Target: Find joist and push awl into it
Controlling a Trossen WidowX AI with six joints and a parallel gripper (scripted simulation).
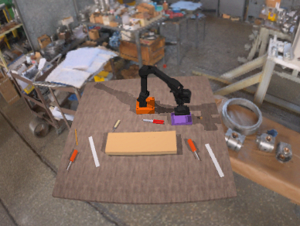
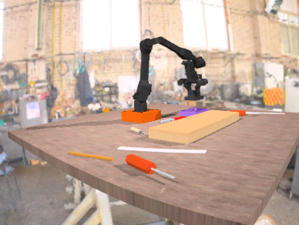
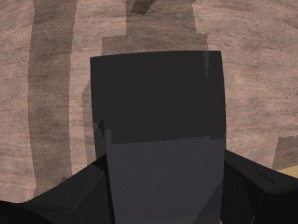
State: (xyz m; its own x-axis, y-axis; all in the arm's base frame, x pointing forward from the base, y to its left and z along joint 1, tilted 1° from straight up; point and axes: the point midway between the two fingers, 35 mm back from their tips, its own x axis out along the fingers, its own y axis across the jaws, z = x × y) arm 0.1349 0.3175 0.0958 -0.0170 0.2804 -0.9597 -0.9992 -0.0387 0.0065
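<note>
The purple tray lies 10 mm to the right of my gripper tip and 100 mm below it. Also, from my gripper tip: awl (70 mm ahead, 550 mm to the right, 100 mm below); black stud finder (20 mm to the right, 20 mm above); yellow pencil (180 mm ahead, 880 mm to the right, 110 mm below).
</note>
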